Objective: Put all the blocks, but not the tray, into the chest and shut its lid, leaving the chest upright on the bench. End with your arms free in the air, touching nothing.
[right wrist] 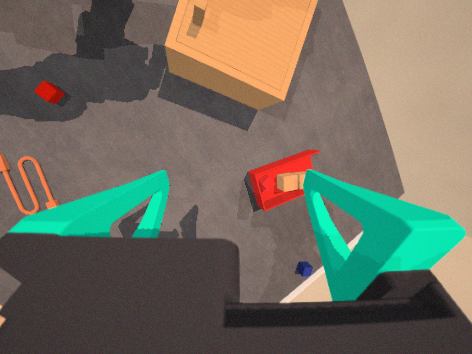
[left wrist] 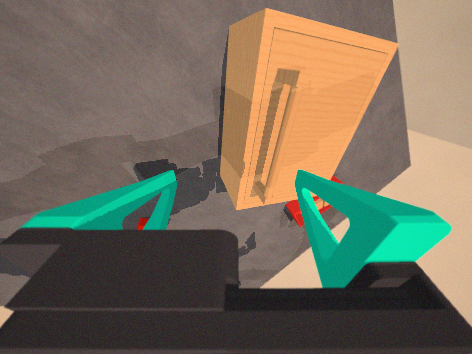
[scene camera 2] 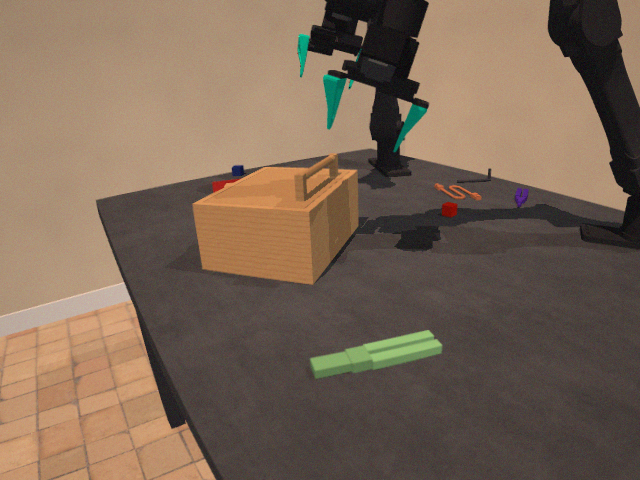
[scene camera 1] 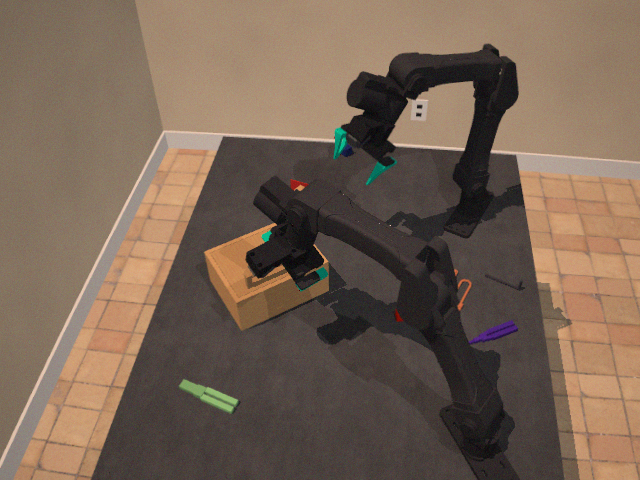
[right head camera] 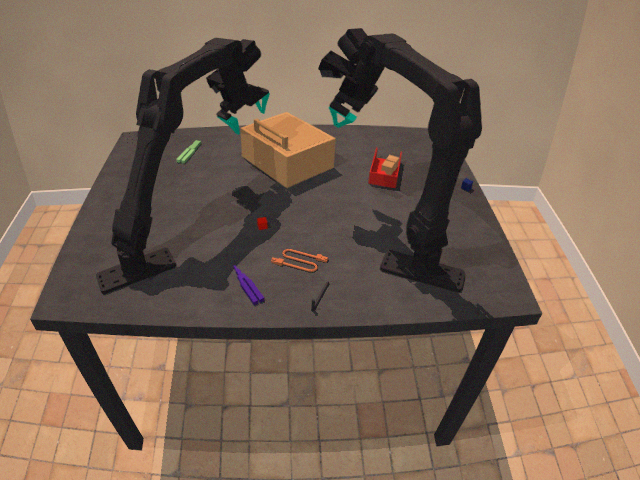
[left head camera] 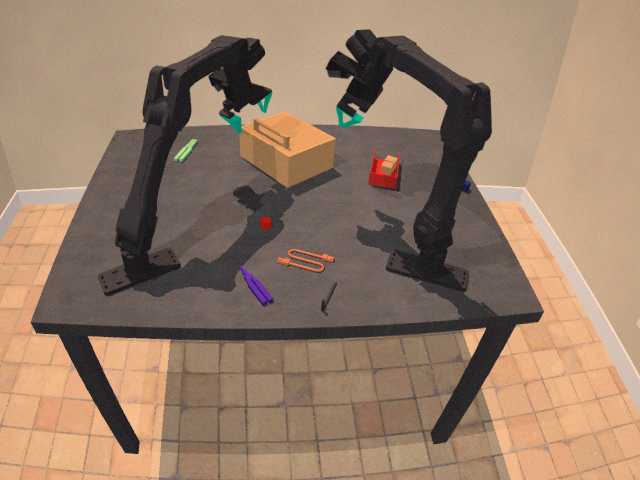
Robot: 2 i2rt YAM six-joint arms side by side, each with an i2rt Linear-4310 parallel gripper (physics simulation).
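Places are measured from the left arm's base along level axes (x right, y ahead, z up), in metres.
Pixels of known places: left gripper, fingertip midpoint: (left wrist: 235, 176) (scene camera 2: 361, 139) (scene camera 1: 289, 271) (right head camera: 250, 123) (left head camera: 252, 122); right gripper, fingertip midpoint: (right wrist: 236, 177) (scene camera 1: 351, 171) (right head camera: 345, 114) (left head camera: 349, 115); left arm's base, link origin: (scene camera 2: 637, 242) (scene camera 1: 477, 447) (right head camera: 135, 271) (left head camera: 138, 272); right arm's base, link origin: (scene camera 2: 388, 168) (scene camera 1: 469, 212) (right head camera: 423, 272) (left head camera: 427, 271).
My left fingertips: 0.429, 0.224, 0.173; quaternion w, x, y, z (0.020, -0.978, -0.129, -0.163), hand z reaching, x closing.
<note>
Ahead of a thing's pixels: the offset from my left fingertips to its middle, as dx, dy, dz. "pt": to the spot under its first point. Level surfaces: height alone.
The wooden chest {+0.125, +0.018, -0.105} (left head camera: 310, 167) (right head camera: 310, 167) (scene camera 2: 253, 237) stands upright at the back, lid shut, handle on top. A red cube {-0.083, -0.229, -0.162} (left head camera: 265, 223) (right head camera: 262, 223) (scene camera 2: 449, 209) (right wrist: 49, 92) lies on the bench. A blue cube {+0.528, -0.360, -0.161} (right head camera: 467, 184) (scene camera 2: 237, 169) (right wrist: 304, 268) lies near the bench's right edge. The red tray {+0.352, -0.178, -0.154} (left head camera: 382, 180) (right head camera: 382, 180) holds two tan blocks {+0.354, -0.185, -0.155} (left head camera: 388, 164) (right wrist: 287, 182); something red inside is unclear. My left gripper (left head camera: 252, 121) (right head camera: 251, 122) (left wrist: 235, 176) is open above the chest's handle side. My right gripper (left head camera: 352, 122) (right wrist: 236, 177) is open in the air between chest and tray.
A light green tool {-0.115, +0.233, -0.167} (left head camera: 186, 150) (scene camera 2: 374, 353) lies left of the chest in the left head camera. A purple tool {-0.209, -0.392, -0.168} (left head camera: 256, 285), an orange cable {pt -0.020, -0.405, -0.166} (left head camera: 327, 257) and a black bent rod {-0.086, -0.504, -0.157} (left head camera: 328, 296) lie near the front edge of the bench {dz -0.173} (left head camera: 196, 310).
</note>
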